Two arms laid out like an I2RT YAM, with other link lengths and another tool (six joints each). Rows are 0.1 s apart.
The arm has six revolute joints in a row. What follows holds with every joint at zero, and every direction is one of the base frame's. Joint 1 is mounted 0.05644 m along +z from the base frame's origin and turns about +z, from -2.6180 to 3.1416 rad. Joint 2 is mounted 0.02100 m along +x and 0.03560 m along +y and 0.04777 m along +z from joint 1 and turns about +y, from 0.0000 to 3.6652 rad. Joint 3 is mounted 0.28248 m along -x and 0.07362 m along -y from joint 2 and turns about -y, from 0.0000 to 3.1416 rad. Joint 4 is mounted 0.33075 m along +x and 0.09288 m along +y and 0.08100 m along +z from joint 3 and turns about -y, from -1.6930 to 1.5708 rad. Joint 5 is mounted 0.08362 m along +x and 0.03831 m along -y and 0.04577 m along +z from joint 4 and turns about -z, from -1.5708 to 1.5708 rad. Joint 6 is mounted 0.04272 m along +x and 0.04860 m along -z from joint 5 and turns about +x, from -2.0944 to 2.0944 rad. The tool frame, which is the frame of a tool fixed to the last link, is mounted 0.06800 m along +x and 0.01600 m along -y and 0.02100 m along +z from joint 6; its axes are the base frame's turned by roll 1.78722, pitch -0.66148 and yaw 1.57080 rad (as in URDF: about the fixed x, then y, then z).
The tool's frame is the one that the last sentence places.
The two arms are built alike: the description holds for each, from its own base.
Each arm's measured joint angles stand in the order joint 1, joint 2, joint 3, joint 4, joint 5, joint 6.
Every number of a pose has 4 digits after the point. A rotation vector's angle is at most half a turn.
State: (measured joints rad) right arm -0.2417 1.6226 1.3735 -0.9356 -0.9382 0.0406; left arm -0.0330 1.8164 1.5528 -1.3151 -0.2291 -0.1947
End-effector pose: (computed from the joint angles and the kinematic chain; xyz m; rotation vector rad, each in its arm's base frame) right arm 0.4634 -0.0155 0.2392 -1.9742 -1.0031 -0.8689; left arm 0.4502 0.0155 0.1760 -2.3577 -1.4328 -0.0089
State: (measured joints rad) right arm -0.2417 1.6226 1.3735 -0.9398 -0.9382 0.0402; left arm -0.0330 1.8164 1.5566 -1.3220 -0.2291 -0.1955
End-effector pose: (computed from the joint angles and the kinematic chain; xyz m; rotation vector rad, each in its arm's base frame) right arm 0.4628 -0.0153 0.2389 -1.9743 -1.0006 -0.8650; left arm 0.4496 0.0156 0.1772 -2.3561 -1.4324 -0.0054
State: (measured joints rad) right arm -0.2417 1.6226 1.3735 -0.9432 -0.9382 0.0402; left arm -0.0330 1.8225 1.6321 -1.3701 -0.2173 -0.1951
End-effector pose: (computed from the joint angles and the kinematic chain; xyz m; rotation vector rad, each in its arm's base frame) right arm 0.4623 -0.0152 0.2386 -1.9745 -0.9982 -0.8618; left arm 0.4550 0.0141 0.2007 -2.3731 -1.4457 -0.0212
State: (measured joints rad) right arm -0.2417 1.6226 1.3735 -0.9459 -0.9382 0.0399; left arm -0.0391 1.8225 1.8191 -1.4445 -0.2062 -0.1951
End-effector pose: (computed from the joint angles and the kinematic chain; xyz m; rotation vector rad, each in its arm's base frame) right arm 0.4619 -0.0151 0.2384 -1.9745 -0.9967 -0.8593; left arm 0.4677 0.0096 0.2673 -2.4238 -1.4929 -0.1478
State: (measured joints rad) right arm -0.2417 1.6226 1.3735 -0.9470 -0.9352 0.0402; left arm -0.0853 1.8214 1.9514 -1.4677 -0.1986 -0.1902
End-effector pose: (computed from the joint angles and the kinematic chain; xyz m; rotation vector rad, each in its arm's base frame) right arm 0.4618 -0.0153 0.2381 -1.9778 -0.9958 -0.8571; left arm 0.4743 -0.0136 0.3166 -2.5029 -1.4800 -0.2856
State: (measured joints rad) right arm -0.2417 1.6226 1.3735 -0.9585 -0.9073 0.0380; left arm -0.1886 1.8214 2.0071 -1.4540 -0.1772 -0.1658
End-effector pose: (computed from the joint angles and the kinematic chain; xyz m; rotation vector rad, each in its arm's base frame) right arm 0.4604 -0.0173 0.2352 -2.0071 -0.9930 -0.8369; left arm 0.4748 -0.0662 0.3387 -2.6378 -1.3494 -0.3740
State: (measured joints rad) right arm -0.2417 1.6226 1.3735 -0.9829 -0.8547 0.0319; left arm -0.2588 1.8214 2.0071 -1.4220 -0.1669 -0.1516
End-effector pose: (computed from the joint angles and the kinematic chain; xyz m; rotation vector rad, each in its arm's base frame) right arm 0.4572 -0.0209 0.2299 -2.0611 -0.9885 -0.7952; left arm 0.4740 -0.1022 0.3411 -2.7171 -1.2517 -0.4163
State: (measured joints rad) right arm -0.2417 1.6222 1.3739 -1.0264 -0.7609 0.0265; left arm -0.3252 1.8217 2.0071 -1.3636 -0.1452 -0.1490
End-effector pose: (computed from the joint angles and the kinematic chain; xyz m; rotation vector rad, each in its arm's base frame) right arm 0.4506 -0.0277 0.2211 -2.1557 -0.9763 -0.7145; left arm 0.4751 -0.1391 0.3460 -2.8079 -1.1806 -0.4774
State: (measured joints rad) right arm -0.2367 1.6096 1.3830 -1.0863 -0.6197 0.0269; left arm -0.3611 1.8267 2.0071 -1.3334 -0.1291 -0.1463
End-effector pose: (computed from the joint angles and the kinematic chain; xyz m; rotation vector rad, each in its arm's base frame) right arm 0.4400 -0.0368 0.2183 -2.2925 -0.9717 -0.6053; left arm 0.4751 -0.1600 0.3465 -2.8596 -1.1352 -0.4982
